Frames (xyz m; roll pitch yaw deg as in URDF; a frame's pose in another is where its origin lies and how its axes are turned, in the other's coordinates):
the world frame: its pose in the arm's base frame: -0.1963 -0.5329 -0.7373 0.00 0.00 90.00
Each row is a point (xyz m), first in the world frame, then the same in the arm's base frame.
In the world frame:
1: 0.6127 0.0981 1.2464
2: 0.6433 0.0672 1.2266
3: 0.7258 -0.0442 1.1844
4: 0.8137 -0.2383 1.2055
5: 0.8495 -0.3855 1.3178
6: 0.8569 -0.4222 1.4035
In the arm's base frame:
1: -0.2944 0.0798 0.5091
2: -0.2635 0.1104 0.4893
3: -0.1521 0.1929 0.4471
4: 0.0420 0.2808 0.4682
5: 0.1892 0.3166 0.5805
6: 0.2259 0.3240 0.6662

